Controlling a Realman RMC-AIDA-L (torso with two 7-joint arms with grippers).
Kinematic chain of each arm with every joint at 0, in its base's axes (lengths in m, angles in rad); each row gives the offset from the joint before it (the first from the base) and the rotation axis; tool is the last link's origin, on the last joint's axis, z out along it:
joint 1: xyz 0 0 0.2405 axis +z
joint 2: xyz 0 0 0 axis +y
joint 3: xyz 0 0 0.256 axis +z
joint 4: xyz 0 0 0 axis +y
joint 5: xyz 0 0 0.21 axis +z
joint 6: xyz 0 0 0 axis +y
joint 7: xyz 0 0 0.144 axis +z
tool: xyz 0 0 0
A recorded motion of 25 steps. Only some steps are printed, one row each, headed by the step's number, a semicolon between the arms.
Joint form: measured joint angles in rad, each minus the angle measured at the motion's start. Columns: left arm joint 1, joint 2, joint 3, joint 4, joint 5, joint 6, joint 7; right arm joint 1, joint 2, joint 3, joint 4, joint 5, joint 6, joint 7.
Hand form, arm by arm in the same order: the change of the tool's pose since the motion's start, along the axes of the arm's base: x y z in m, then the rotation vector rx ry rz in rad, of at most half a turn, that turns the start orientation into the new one. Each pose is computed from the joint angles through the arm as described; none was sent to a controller.
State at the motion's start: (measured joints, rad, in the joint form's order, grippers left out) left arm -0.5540 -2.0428 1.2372 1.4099 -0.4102 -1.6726 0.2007; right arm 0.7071 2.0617 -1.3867 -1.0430 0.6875 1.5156 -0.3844
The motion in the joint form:
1: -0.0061 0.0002 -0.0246 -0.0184 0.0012 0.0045 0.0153; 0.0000 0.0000 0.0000 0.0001 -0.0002 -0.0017 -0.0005
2: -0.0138 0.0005 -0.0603 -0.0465 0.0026 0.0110 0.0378; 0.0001 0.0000 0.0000 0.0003 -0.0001 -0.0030 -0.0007
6: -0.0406 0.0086 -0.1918 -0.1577 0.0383 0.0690 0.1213; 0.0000 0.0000 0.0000 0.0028 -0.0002 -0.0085 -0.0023
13: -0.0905 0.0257 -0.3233 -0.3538 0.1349 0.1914 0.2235; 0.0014 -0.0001 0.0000 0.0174 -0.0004 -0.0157 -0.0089
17: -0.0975 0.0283 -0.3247 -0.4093 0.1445 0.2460 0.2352; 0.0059 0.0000 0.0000 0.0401 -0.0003 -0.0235 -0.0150
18: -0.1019 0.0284 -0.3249 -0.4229 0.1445 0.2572 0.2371; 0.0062 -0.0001 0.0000 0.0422 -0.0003 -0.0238 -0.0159
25: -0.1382 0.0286 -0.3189 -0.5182 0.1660 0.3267 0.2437; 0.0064 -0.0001 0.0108 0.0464 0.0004 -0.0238 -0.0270
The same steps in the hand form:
1: -0.0031 0.0018 0.0019 0.0044 -0.0084 0.0058; 0.0000 0.0002 0.0000 0.0014 0.0001 0.0010
2: -0.0083 0.0040 0.0042 0.0094 -0.0215 0.0160; 0.0000 0.0004 0.0000 0.0024 0.0004 0.0016
6: -0.0331 0.0136 0.0156 0.0564 -0.0404 0.0472; 0.0004 0.0010 -0.0003 0.0057 0.0008 0.0028
13: -0.0705 0.0242 0.0194 0.0855 -0.0025 0.0815; 0.0028 0.0009 -0.0017 0.0031 -0.0007 0.0003
17: -0.0785 0.0270 0.0141 0.0897 0.0089 0.0794; 0.0057 0.0007 -0.0039 -0.0028 -0.0031 -0.0064
18: -0.0790 0.0281 0.0122 0.0892 0.0084 0.0775; 0.0060 0.0007 -0.0041 -0.0037 -0.0035 -0.0069
25: -0.0824 0.0350 -0.0009 0.0730 0.0273 0.0685; 0.0068 0.0013 -0.0032 -0.0027 0.0026 -0.0052

